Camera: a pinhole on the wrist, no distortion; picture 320 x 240 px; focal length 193.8 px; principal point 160.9 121.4 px. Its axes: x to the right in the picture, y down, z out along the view. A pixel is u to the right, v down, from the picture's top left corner.
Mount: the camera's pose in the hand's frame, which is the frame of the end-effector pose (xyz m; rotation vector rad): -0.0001 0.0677 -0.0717 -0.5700 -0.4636 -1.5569
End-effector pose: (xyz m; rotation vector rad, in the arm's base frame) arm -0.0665 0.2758 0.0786 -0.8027 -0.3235 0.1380
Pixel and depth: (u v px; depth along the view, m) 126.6 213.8 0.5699
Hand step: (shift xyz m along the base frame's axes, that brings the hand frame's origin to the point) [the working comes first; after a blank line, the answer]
In the camera's frame: -0.1009 0.2717 0.5699

0.1975 0.6127 -0.0736
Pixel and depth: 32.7 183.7 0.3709
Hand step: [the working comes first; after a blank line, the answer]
In the camera's frame: -0.2454 0.1192 0.3709

0.1229 0.4126 -0.2689
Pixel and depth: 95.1 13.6 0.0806
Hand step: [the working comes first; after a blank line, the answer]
In the camera's frame: -0.0274 -0.0448 0.0806

-0.0279 0.0728 -0.1258
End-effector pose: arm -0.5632 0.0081 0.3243 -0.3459 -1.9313 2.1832
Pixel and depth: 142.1 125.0 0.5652
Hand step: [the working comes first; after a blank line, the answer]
In the camera's frame: -0.0548 0.0105 0.5652

-0.1578 -0.3604 -0.4130
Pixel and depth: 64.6 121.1 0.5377
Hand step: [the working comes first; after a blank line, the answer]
In the camera's frame: -0.2672 -0.0008 0.5377

-0.1032 -0.2391 -0.5811
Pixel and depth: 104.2 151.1 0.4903
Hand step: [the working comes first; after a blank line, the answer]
In the camera's frame: -0.1434 0.0751 0.4903

-0.1797 -0.2345 -0.4490
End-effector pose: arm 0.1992 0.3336 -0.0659 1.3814 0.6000 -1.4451
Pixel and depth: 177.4 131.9 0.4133
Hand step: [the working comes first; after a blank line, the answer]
In the camera's frame: 0.0352 0.0224 0.4133

0.1454 -0.3647 0.0916
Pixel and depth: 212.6 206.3 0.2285
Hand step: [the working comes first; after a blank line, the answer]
In the camera's frame: 0.0610 0.1001 0.2285

0.0915 -0.2165 -0.0348
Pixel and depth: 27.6 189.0 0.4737
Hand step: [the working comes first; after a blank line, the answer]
In the camera's frame: -0.3258 0.1652 0.4737

0.5257 -0.3734 -0.0068
